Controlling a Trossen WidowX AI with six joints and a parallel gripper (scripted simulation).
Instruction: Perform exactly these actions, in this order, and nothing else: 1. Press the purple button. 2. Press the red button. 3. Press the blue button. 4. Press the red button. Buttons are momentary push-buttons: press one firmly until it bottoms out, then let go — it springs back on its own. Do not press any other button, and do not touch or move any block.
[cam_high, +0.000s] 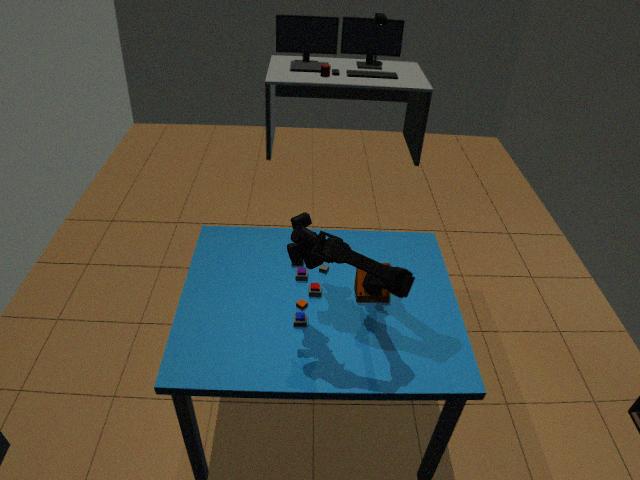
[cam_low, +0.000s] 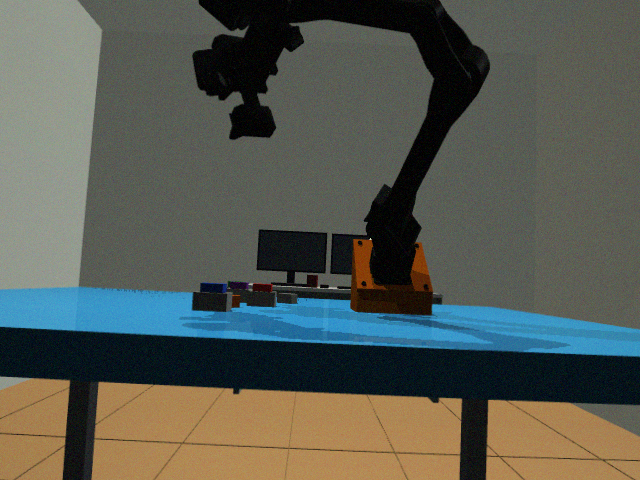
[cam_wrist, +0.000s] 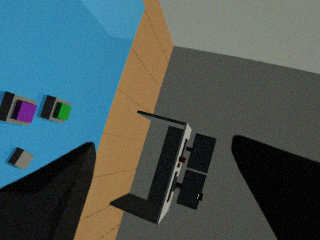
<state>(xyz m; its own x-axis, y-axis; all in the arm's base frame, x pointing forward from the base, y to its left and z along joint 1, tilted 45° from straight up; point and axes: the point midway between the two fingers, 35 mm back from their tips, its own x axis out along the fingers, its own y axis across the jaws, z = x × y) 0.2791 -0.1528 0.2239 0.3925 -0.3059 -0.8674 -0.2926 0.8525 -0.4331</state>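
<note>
My gripper tip is now 290 mm above the purple button, 140 mm to the left of it and 30 mm past it. From my gripper tip the other things lie so: blue button 290 mm below, 110 mm to the left, 10 mm behind; red button 290 mm below, 80 mm behind, 50 mm to the right; orange block 310 mm below, 20 mm to the left, 20 mm behind.
</note>
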